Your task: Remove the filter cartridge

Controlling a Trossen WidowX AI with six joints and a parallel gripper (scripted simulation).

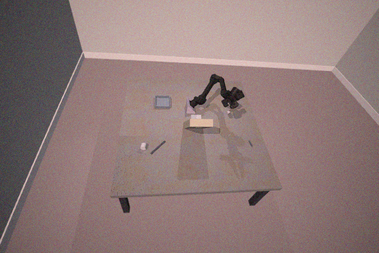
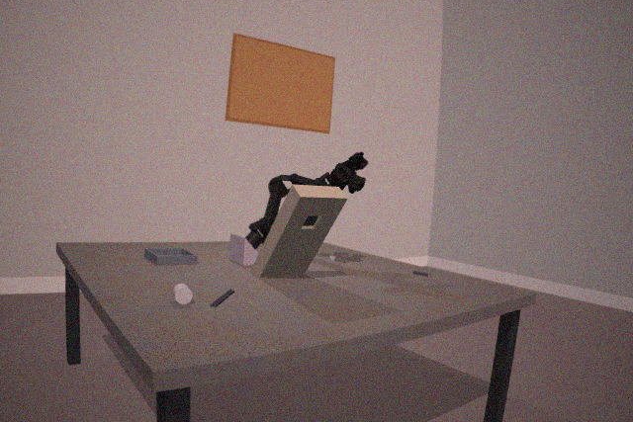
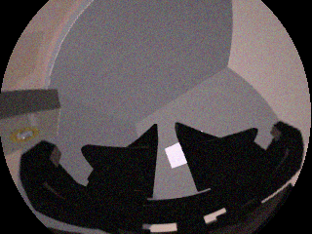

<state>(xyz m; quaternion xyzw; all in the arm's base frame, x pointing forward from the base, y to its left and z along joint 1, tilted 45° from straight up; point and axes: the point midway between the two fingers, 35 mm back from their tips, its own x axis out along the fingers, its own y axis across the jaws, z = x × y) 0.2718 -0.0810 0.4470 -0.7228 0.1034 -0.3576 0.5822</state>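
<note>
The round filter cartridge lies 50 mm ahead of my gripper tip, 270 mm to the right of it and 210 mm below it. The rest, counted from my gripper tip: blue-grey tray: 390 mm behind, 540 mm to the right, 420 mm below; then short dark piece: 130 mm ahead, 240 mm to the left, 430 mm below; then tan service panel: 270 mm to the right, 280 mm below.
</note>
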